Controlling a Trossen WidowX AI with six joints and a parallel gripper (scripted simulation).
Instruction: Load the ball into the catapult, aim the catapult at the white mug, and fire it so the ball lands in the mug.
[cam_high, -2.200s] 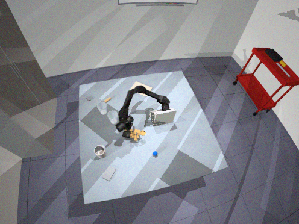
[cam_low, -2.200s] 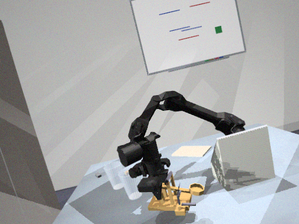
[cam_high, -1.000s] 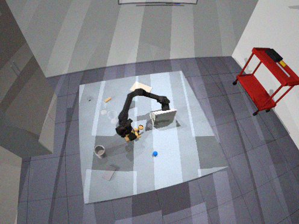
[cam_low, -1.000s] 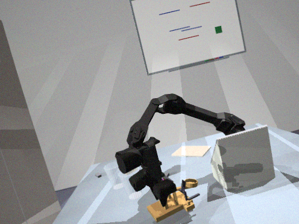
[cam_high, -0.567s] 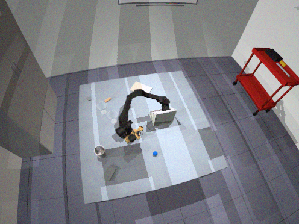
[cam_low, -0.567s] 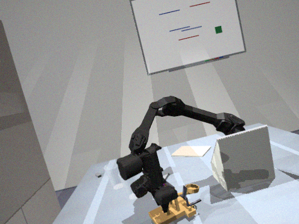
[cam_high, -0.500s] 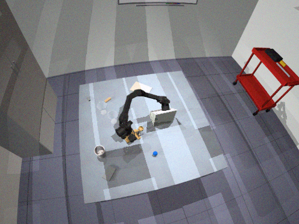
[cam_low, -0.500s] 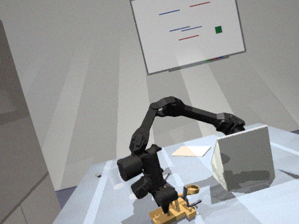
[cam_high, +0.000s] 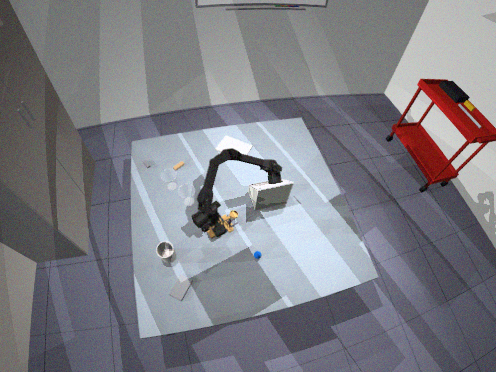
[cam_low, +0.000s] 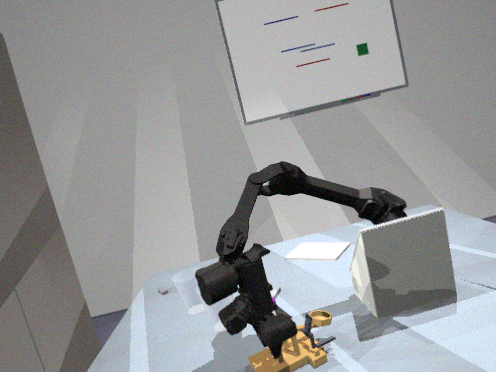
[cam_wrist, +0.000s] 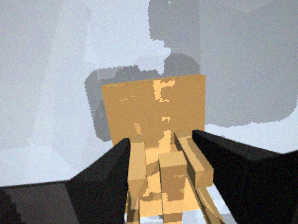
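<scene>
Now: gripper tip 70 mm past the wooden catapult, 10 mm to the left of it and 20 mm below it. From my gripper tip the other things lie so: white mug (280 mm ahead, 80 mm to the left); blue ball (180 mm behind, 220 mm to the left, 10 mm below); grey flat plate (250 mm ahead, 270 mm to the left, 30 mm below).
</scene>
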